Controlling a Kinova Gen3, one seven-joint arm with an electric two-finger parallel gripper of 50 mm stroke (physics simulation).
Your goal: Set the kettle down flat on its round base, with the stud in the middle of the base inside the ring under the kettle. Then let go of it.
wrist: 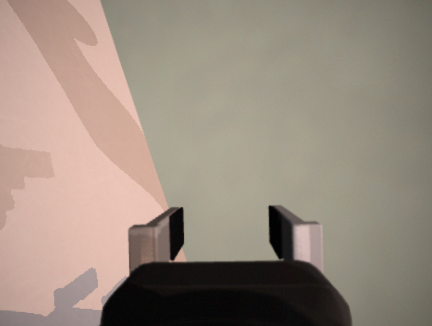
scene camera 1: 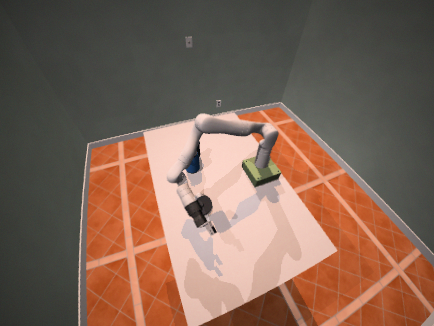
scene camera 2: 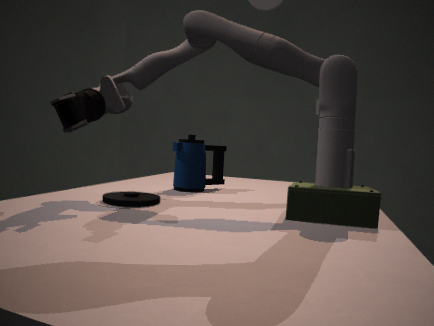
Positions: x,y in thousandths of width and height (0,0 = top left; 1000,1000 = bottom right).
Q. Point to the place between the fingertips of my gripper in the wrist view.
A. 524,689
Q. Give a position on a blue kettle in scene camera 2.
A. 439,498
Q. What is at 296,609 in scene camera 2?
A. A black round base.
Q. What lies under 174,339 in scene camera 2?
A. My gripper.
